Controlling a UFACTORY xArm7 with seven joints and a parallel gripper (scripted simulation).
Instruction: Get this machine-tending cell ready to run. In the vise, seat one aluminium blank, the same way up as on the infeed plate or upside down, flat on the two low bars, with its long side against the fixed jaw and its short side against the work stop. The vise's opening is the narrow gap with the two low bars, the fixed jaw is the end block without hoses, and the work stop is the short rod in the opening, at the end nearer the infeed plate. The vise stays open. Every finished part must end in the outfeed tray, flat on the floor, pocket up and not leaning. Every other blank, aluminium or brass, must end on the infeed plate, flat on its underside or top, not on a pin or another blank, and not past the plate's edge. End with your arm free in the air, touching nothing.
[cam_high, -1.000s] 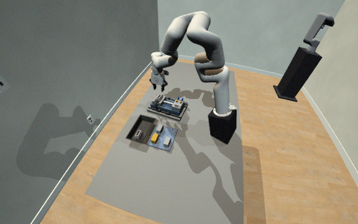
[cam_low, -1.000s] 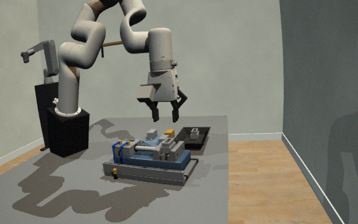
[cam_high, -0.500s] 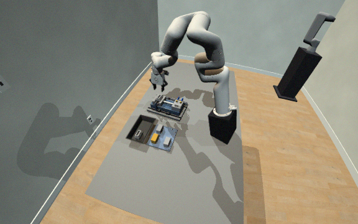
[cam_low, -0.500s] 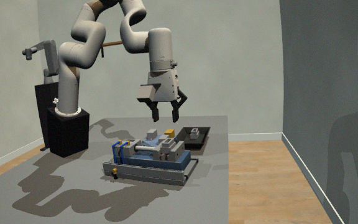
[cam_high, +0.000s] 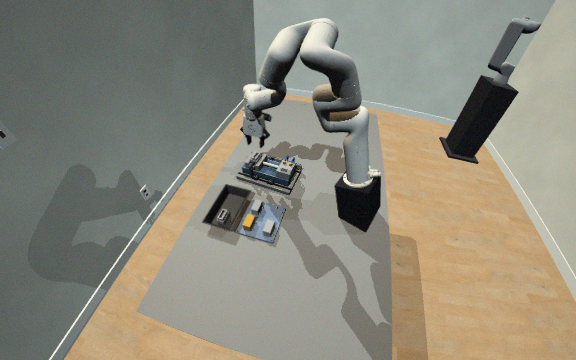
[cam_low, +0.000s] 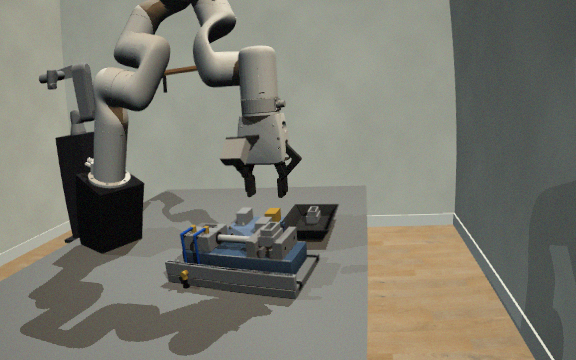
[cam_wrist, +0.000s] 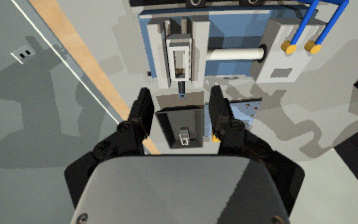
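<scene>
Right now my hand is 120 mm above the white screw rod, 80 mm past it and 10 mm to the right of it. Round my hand: brass blank: 340 mm to the left, 170 mm below, 80 mm behind; then vise: 160 mm below, 70 mm behind, 10 mm to the left.
</scene>
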